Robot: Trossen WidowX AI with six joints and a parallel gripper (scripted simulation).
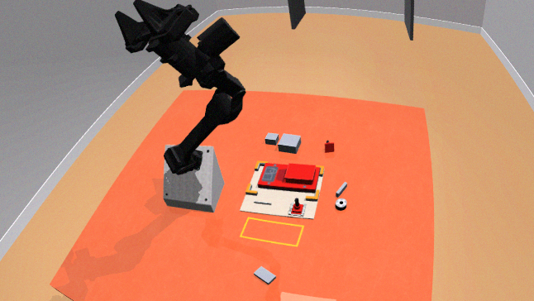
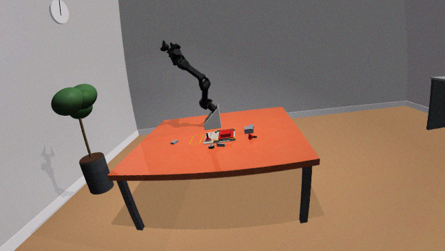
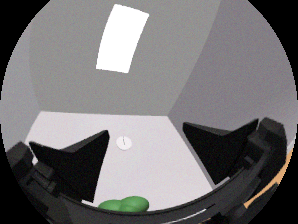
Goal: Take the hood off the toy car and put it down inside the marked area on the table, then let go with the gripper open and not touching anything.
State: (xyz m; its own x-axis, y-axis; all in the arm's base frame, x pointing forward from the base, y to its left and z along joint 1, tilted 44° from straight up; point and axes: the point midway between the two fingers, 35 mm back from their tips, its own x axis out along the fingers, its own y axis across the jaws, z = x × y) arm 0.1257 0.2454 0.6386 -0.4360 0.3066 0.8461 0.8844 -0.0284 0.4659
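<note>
Now: the red hood 16 cm ahead of my gripper tip, 38 cm to the left of it and 75 cm below it. From my gripper tip the other things lie so: wheel (32 cm ahead, 29 cm to the left, 78 cm below); then pale fixture plate (12 cm ahead, 34 cm to the left, 78 cm below).
</note>
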